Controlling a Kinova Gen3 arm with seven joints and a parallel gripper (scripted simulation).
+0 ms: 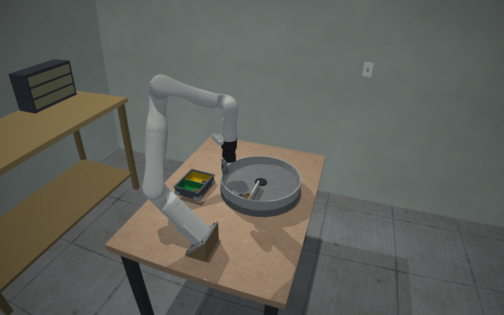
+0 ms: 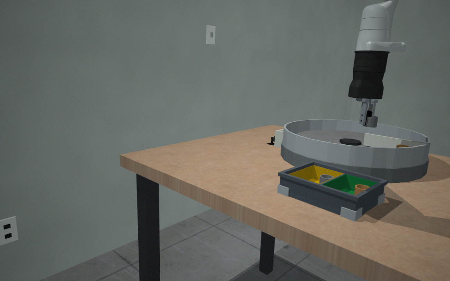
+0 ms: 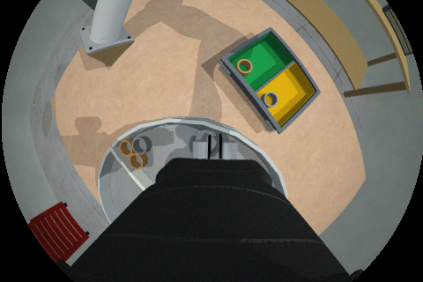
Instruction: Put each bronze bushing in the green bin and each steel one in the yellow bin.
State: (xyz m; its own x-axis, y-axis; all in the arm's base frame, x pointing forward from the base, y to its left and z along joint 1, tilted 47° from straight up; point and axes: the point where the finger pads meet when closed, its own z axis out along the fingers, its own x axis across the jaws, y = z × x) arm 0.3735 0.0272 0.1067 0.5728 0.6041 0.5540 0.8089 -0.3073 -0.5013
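My gripper is now 17 cm to the right of the bin tray, 14 cm above it and 3 cm past it. From my hand the other things lie so: grey turntable (15 cm to the right, 12 cm ahead, 11 cm below).
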